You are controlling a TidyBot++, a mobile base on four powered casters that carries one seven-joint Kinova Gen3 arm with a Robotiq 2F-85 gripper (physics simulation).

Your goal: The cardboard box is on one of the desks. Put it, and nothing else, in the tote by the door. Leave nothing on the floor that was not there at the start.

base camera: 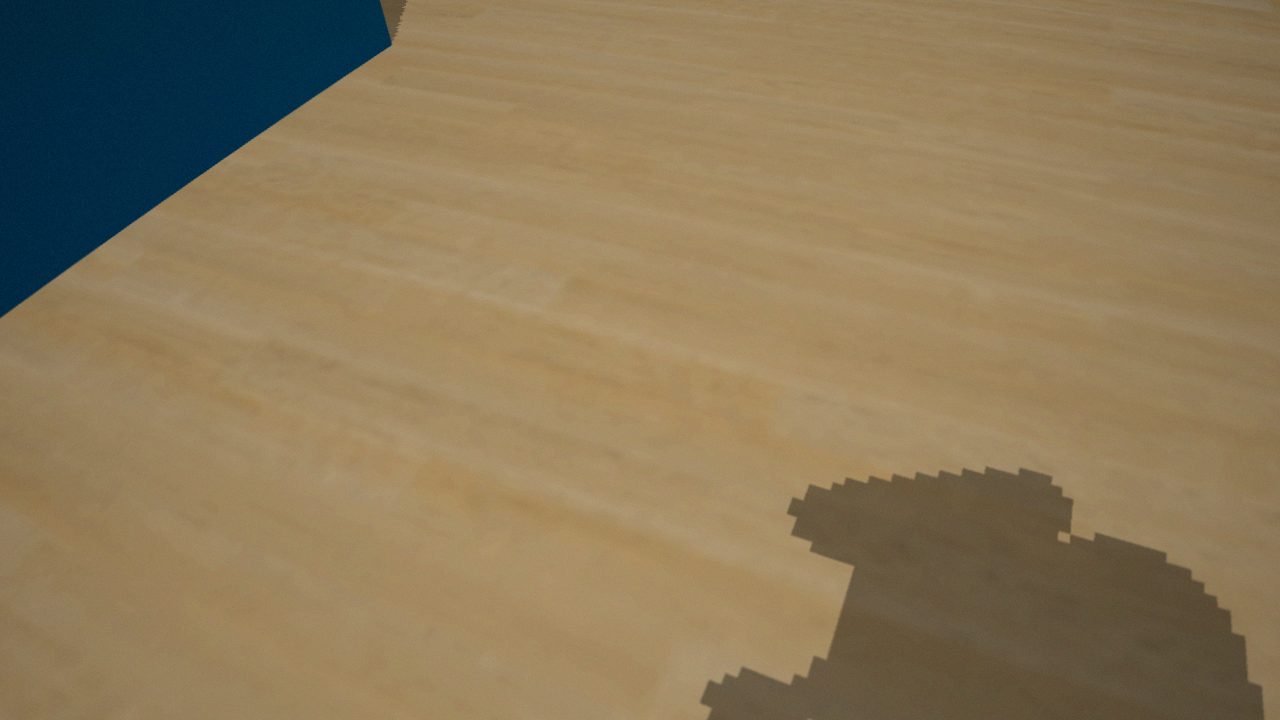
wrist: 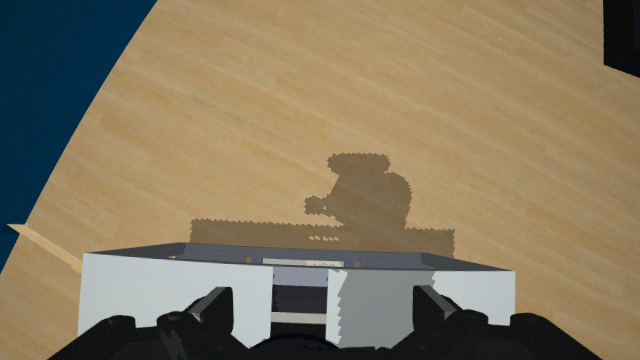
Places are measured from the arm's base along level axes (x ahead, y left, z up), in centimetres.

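Pixels of known places: gripper, fingertip midpoint: [wrist: 322,307].
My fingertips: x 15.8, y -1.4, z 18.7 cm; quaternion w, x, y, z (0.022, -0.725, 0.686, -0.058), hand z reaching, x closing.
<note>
Behind a point stands the place of what it marks.
My gripper [wrist: 322,307] {x 15.8, y -1.4, z 18.7 cm} is open, its two black fingers wide apart over the white and grey top of my own base at the bottom of the wrist view. No object shows between the fingers. The cardboard box does not show in either view. The tote by the door cannot be made out in either view.
A dark blue upright surface [base camera: 161,107] {x 72.4, y 45.0, z -32.6 cm} [wrist: 55,75] {x 48.4, y 55.4, z -26.0 cm} stands on the wooden floor [base camera: 626,313] {x 51.1, y 4.5, z -39.7 cm} [wrist: 250,125] {x 42.6, y 14.2, z -39.6 cm} at the left. The corner of a black object [wrist: 622,40] {x 72.6, y -85.3, z -33.2 cm} shows at the upper right of the wrist view. The robot's shadow falls on the floor ahead.
</note>
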